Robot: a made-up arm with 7 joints.
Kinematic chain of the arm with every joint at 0, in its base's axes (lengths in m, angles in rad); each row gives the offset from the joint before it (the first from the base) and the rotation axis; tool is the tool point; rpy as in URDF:
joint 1: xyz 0 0 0.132 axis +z
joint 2: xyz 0 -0.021 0.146 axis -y
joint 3: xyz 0 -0.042 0.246 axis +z
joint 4: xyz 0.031 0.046 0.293 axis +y
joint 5: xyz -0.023 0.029 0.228 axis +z
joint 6: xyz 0 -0.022 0.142 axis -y
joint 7: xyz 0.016 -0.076 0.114 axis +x
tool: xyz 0 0 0 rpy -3.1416 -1.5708 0
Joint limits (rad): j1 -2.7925..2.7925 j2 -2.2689..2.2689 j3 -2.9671..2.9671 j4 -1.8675..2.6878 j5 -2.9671..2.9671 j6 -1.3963..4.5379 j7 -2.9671..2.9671
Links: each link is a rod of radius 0.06 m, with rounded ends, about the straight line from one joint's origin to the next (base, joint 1, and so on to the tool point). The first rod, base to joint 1, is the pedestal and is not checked.
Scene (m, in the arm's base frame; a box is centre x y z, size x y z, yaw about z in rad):
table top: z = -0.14
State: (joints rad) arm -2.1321 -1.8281 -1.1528 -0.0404 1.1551 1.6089 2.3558
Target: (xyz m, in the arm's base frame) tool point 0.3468 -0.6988 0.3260
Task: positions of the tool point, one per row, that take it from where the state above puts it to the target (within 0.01 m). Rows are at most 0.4 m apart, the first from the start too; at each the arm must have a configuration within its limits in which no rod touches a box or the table.
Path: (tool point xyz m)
1: -0.2729 -0.8549 0.1836
2: 0.0659 -0.8495 0.2645
3: 0.3468 -0.6988 0.3260

